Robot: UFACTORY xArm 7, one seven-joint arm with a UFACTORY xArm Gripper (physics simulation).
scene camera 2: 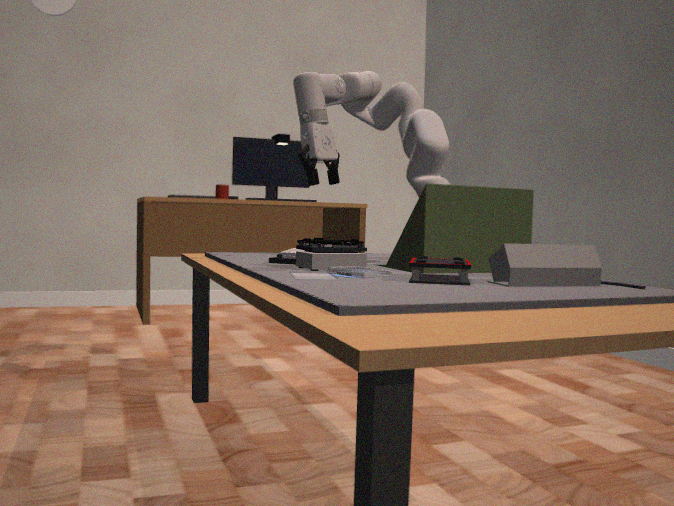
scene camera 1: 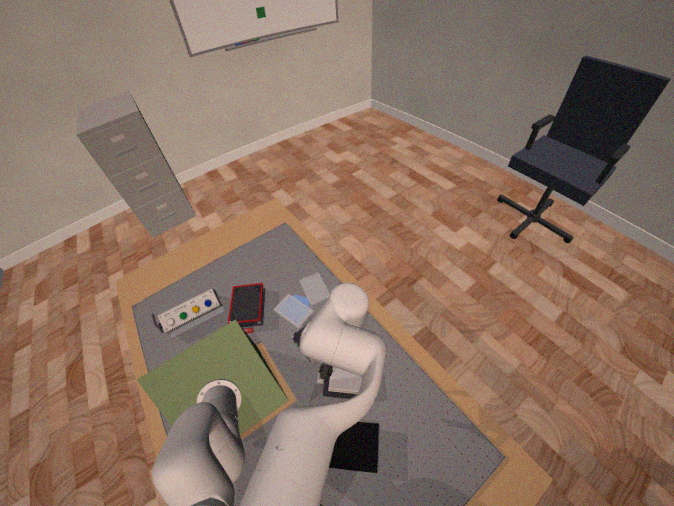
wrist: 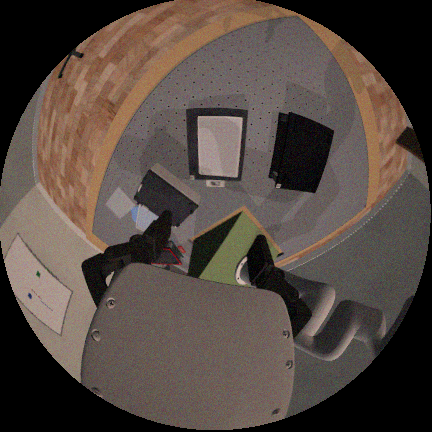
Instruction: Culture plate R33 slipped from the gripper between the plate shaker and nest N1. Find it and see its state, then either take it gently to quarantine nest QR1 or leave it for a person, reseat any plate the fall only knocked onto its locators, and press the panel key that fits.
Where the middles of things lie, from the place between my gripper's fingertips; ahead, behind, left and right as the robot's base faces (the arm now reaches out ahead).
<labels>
I see my gripper 190 mm above the white-topped plate [wrist: 219,137], 30 mm to the left of it and 30 mm short of it. The rest, counted from my hand: clear well plate [scene camera 1: 291,309]: 300 mm to the left, 200 mm below, 20 mm ahead; then station N2 [wrist: 191,113]: 200 mm below, 40 mm ahead, 30 mm to the right.
</labels>
